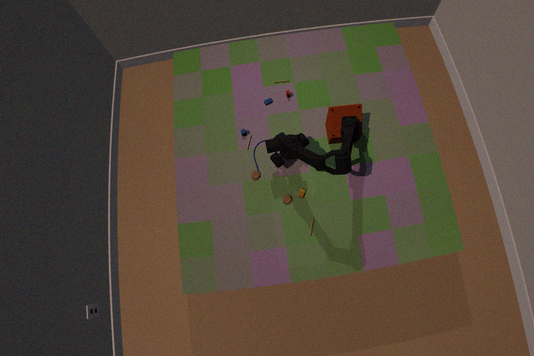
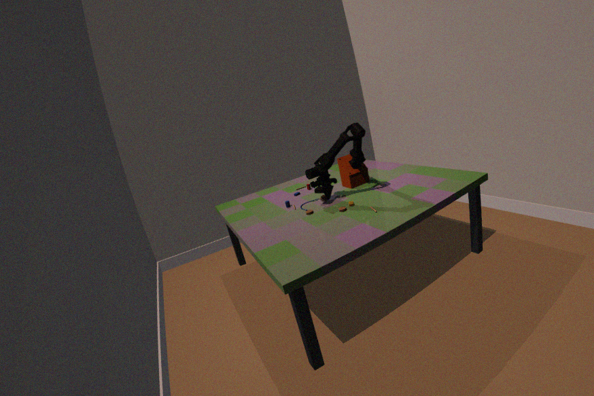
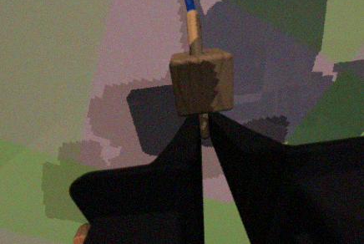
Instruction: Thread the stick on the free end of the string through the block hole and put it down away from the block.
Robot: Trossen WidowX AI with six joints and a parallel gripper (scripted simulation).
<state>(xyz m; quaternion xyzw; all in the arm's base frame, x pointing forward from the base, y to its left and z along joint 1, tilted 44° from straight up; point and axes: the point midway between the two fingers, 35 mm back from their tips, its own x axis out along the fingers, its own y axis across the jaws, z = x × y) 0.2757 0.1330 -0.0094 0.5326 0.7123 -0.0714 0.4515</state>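
Right now my gripper tip is 20 mm to the left of the wooden block, 20 mm short of it and 10 mm below it. From my gripper tip the other things lie so: yellow block (190 mm to the left, 40 mm behind); then wooden disc (210 mm to the left, 30 mm ahead); then thin wooden stick (30 mm to the right, 20 mm ahead, 10 mm above).
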